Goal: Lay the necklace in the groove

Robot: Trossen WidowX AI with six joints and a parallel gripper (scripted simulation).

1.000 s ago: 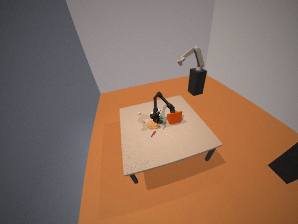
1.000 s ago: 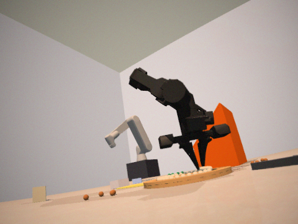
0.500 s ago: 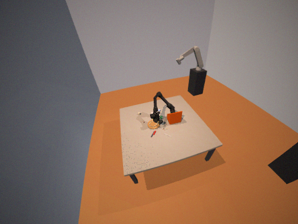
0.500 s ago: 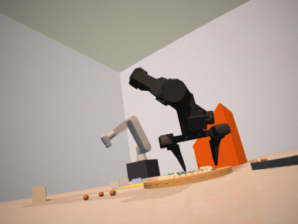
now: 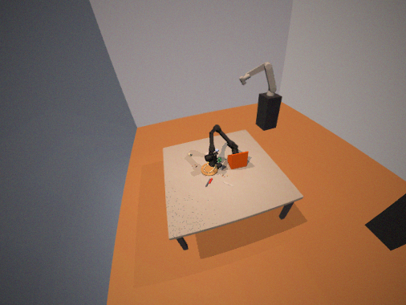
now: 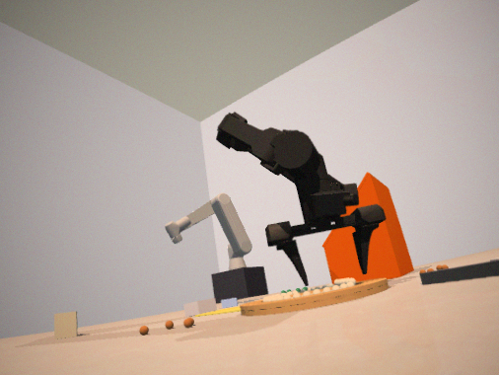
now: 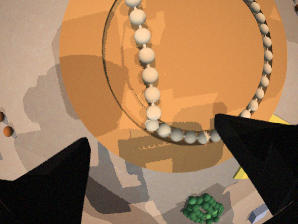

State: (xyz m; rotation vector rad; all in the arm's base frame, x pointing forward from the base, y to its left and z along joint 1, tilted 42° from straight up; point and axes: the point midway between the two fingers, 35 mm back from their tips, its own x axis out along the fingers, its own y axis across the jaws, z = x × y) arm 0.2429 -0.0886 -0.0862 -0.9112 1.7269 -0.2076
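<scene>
The round wooden bead board is 6 cm ahead of my gripper tip, 2 cm to the right of it and 1 cm below it. Round my gripper tip: tan cube 35 cm to the right, 23 cm ahead; yellow flat piece 19 cm to the right, 2 cm below, 1 cm ahead; red-handled tool 16 cm to the left, 12 cm ahead, 2 cm below.
</scene>
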